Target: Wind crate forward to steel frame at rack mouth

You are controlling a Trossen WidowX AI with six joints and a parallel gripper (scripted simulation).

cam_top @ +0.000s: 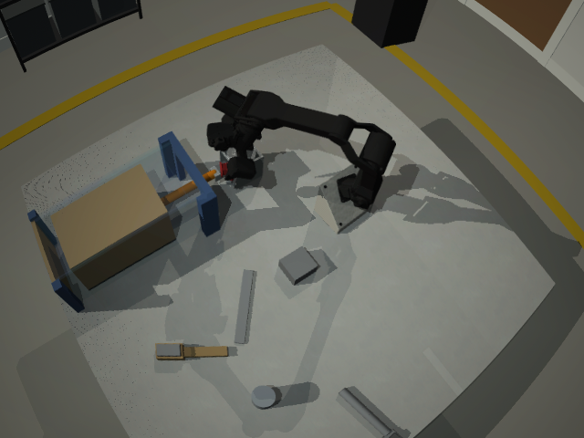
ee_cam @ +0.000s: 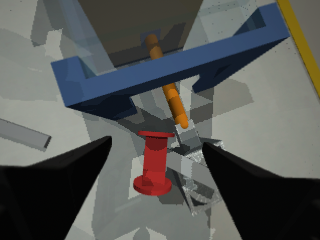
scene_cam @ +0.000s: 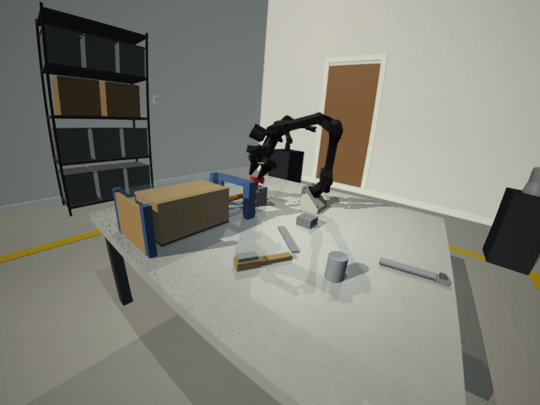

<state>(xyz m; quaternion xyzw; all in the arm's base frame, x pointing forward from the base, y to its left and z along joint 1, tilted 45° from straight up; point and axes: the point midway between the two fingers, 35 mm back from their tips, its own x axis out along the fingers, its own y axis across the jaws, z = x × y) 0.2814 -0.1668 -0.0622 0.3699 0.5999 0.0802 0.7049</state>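
Right now my gripper tip is 20 mm past the red knob, 10 mm to the right of it and 30 mm above it. From my gripper tip the other things lie so: grey winch: 100 mm behind, 80 mm to the right, 130 mm below; blue frame: 80 mm ahead, 50 mm to the right, 60 mm below; winch handle: 40 mm behind, 20 mm to the right, 60 mm below.
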